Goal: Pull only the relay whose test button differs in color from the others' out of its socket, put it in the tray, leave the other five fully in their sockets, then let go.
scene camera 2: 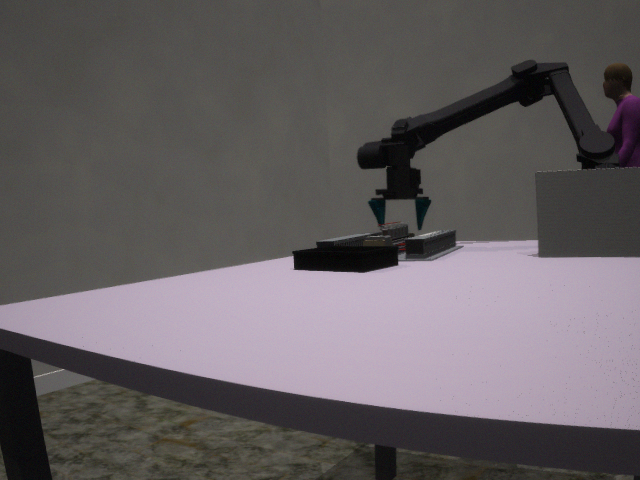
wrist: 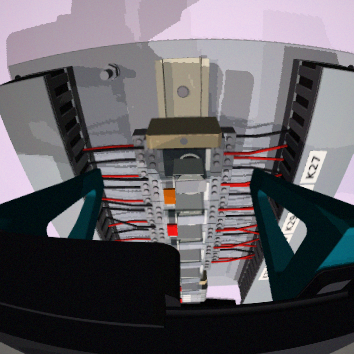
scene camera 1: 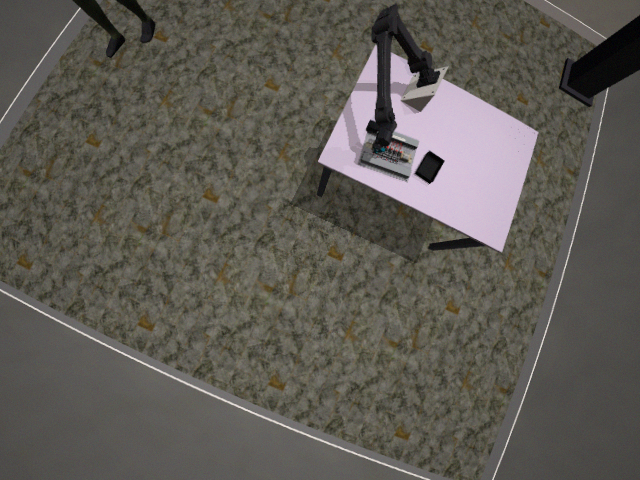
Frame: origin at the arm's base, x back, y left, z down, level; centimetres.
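Seen in the pictures: gripper, between the fingertips: [scene camera 2: 400,230] [wrist: 176,176] [scene camera 1: 378,145]; arm's base, origin of its link: [scene camera 2: 605,202] [scene camera 1: 428,80].
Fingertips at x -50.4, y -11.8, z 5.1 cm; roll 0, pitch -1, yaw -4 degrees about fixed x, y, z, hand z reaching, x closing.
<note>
Offsets run from my fingertips to a thing's top centre.
The relay with the orange test button {dx +0.5, dy -0.2, dz -2.0 cm} [wrist: 170,196] sits in the row on the panel {dx +1.4, dy +8.3, dz +3.9 cm} [wrist: 140,102], nearest the tan end block. A relay with a red button {dx +0.8, dy +2.5, dz -2.0 cm} [wrist: 172,230] is beside it; more relays follow down the row, partly hidden by the gripper body. My gripper [scene camera 1: 383,149] [scene camera 2: 400,226] [wrist: 176,176] is open and empty, above the row. In the wrist view its teal fingers stand left and right of the row, apart from the relays. The black tray {dx +4.0, dy +34.4, dz +1.4 cm} [scene camera 1: 423,162] [scene camera 2: 330,260] stands on the table beside the panel and looks empty in scene camera 1.
Raised grey wire ducts [wrist: 30,125] [scene camera 2: 431,245] flank the row, with red and black wires running to the sockets. The tan end block {dx +0.2, dy -2.0, dz +0.9 cm} [wrist: 183,141] stands at the row's end. The arm's base block [scene camera 2: 584,211] is on the table. A person [scene camera 2: 626,124] stands beyond it.
</note>
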